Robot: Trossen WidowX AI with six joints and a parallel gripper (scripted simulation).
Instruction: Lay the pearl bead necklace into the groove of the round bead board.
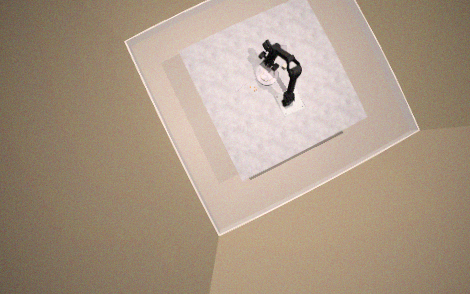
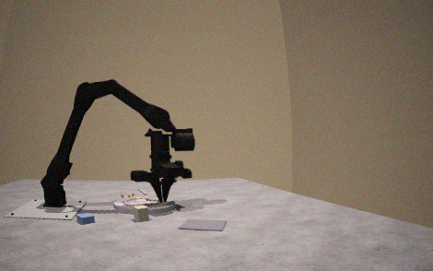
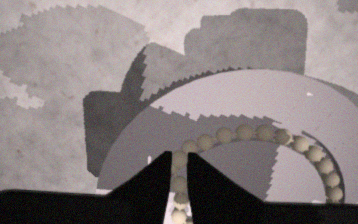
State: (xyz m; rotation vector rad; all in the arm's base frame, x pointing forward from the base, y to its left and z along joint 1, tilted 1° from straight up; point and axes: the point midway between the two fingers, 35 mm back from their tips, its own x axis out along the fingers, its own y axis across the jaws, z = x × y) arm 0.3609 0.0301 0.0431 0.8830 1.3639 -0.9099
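Now: the round bead board 6 cm behind my gripper tip, 2 cm to the left of it and 1 cm below it. From my gripper tip the other things lie so: flat grey plate (20 cm to the right, 9 cm ahead, 2 cm below); then cream cube (14 cm to the right, 6 cm behind); then blue block (21 cm behind, 18 cm to the right, 1 cm below).
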